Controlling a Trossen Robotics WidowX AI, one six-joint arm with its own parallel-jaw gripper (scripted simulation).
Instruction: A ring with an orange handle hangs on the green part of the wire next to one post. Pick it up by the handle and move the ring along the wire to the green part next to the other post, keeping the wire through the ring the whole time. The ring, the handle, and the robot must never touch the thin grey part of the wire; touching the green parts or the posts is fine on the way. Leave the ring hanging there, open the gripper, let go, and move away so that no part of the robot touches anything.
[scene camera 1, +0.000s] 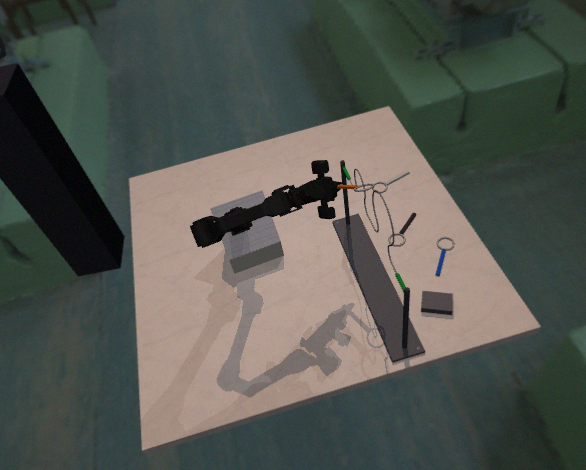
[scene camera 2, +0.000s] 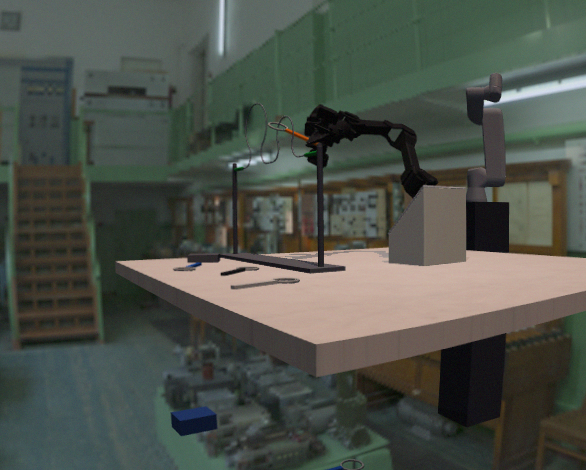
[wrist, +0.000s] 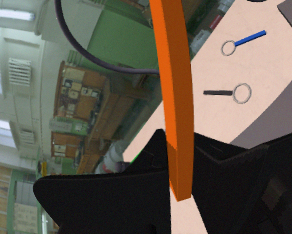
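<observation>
My gripper (scene camera 2: 307, 144) is what I can see here, and you'd find it in the wrist view (wrist: 167, 134) and in scene camera 1 (scene camera 1: 342, 184) as well.
</observation>
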